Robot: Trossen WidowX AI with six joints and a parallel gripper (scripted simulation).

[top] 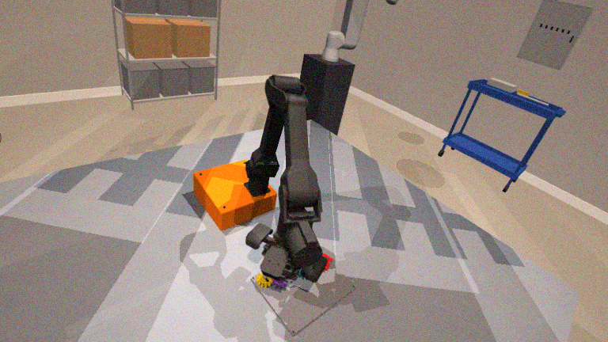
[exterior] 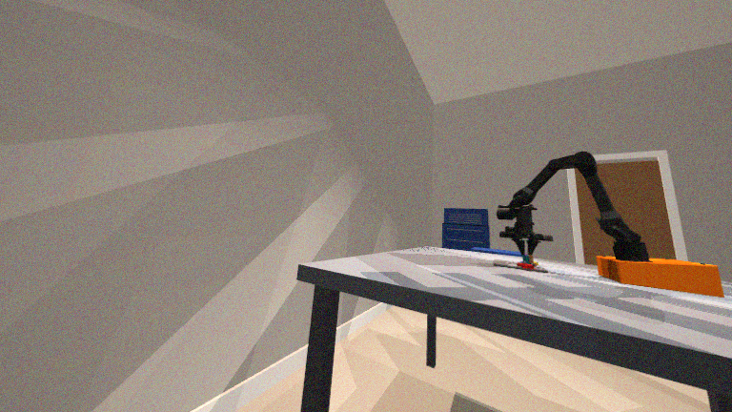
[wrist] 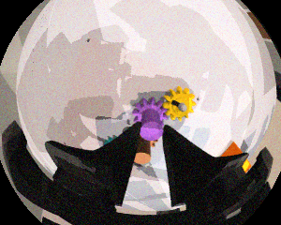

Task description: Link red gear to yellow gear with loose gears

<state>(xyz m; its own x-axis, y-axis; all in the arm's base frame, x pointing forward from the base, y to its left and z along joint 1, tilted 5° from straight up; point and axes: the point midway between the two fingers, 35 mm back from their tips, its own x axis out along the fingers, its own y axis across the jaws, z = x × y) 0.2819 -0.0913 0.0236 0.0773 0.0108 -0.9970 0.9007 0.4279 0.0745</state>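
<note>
My gripper tip is 10 mm above the purple gear. Also, from my gripper tip: teal gear: 80 mm to the left, 10 mm below; yellow gear: 20 mm behind, 30 mm to the right, 20 mm below; brown gear: 10 mm behind, 40 mm to the left, 10 mm below.
</note>
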